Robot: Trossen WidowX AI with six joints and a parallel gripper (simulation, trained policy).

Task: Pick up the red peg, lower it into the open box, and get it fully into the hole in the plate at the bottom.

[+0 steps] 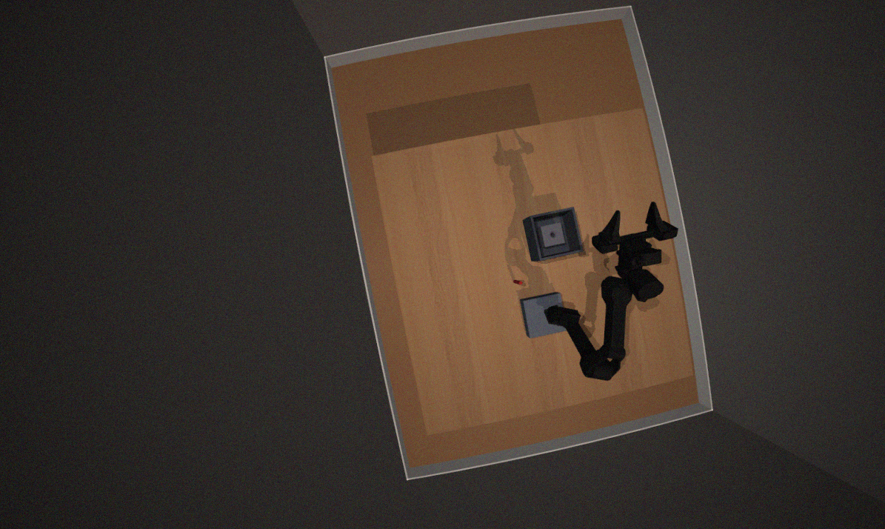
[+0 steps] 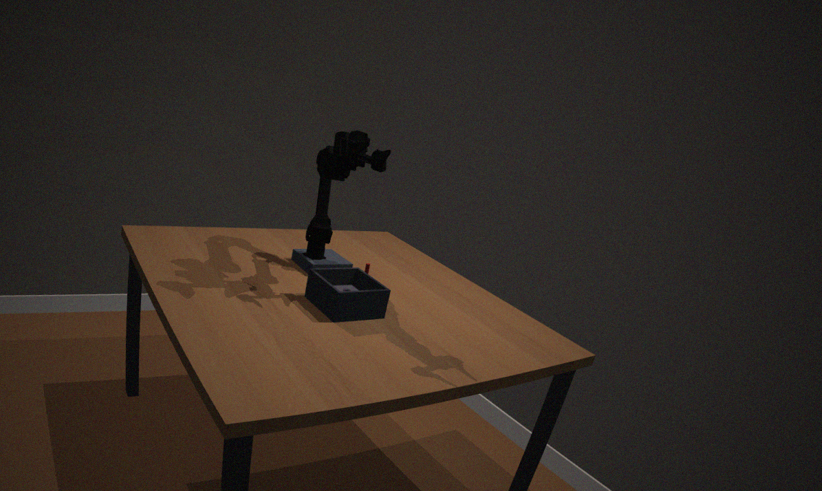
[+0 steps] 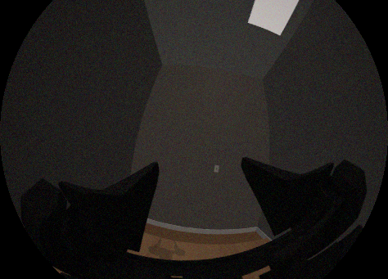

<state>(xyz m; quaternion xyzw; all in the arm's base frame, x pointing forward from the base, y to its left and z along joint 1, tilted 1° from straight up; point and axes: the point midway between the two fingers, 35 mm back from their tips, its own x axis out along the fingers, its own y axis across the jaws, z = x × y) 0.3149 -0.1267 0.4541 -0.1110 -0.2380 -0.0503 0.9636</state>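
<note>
My gripper tip is 480 mm above the red peg, 220 mm to the right of it and 150 mm past it. Round my gripper tip: light plate 480 mm below, 10 mm behind; then dark box 500 mm below, 10 mm behind.
</note>
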